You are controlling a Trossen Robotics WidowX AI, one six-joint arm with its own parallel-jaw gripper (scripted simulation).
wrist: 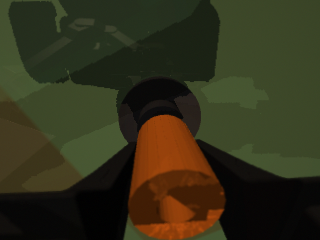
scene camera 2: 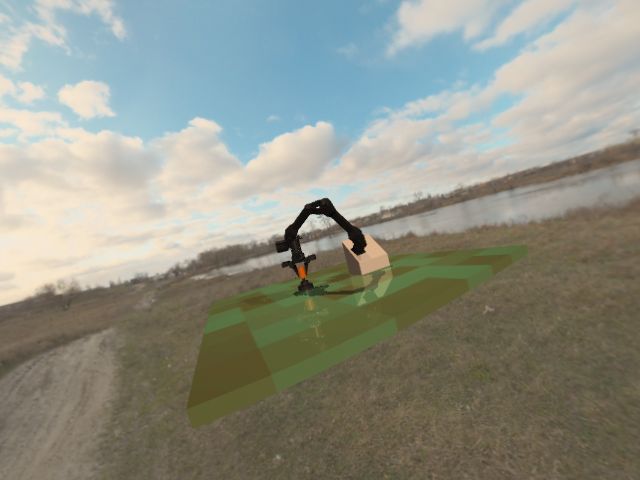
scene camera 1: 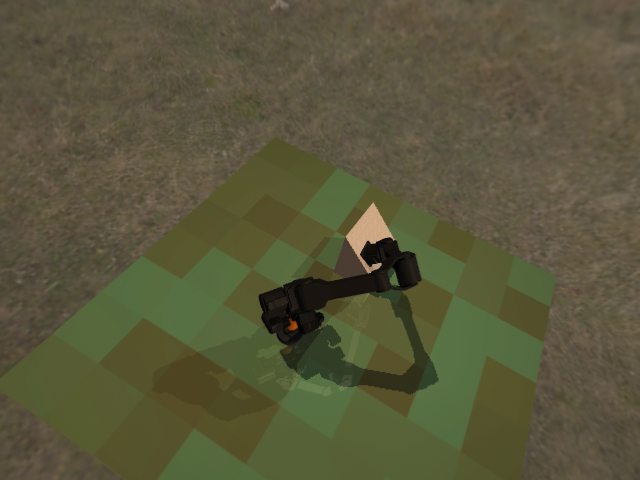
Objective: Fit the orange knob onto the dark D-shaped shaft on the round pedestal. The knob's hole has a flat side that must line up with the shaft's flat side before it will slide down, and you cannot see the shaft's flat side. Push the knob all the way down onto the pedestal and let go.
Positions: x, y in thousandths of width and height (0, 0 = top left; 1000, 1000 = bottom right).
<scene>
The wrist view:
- my gripper: 517, 610
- dark round pedestal: 483, 402
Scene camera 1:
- my gripper: 455, 672
</scene>
